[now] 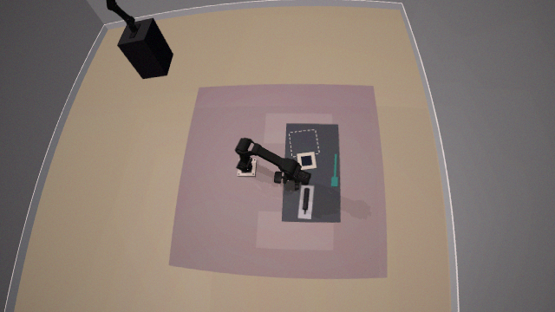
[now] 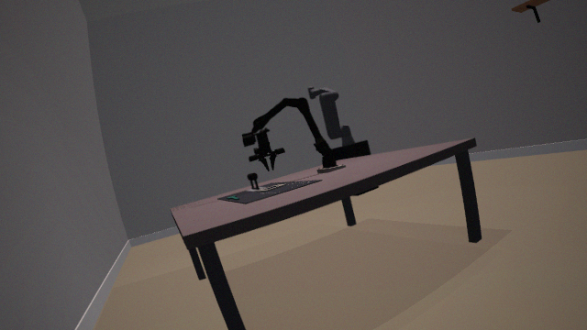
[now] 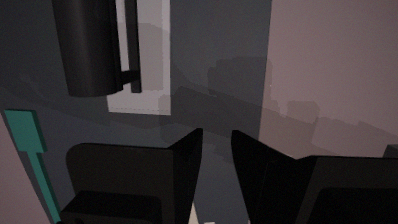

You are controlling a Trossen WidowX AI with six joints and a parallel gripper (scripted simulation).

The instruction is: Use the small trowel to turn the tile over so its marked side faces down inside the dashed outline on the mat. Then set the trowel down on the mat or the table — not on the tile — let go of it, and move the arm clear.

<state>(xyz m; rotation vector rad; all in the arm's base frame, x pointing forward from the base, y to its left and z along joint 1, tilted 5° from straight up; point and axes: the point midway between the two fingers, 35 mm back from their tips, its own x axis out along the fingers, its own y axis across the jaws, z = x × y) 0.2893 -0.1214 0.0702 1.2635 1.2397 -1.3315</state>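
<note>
Right now my gripper tip is 12 cm short of the dark mat, 10 cm to the right of it and 10 cm above it. Also, from my gripper tip: tile: 16 cm to the left, 8 cm ahead, 7 cm below; teal long-handled tool: 25 cm ahead, 8 cm to the left, 7 cm below.
</note>
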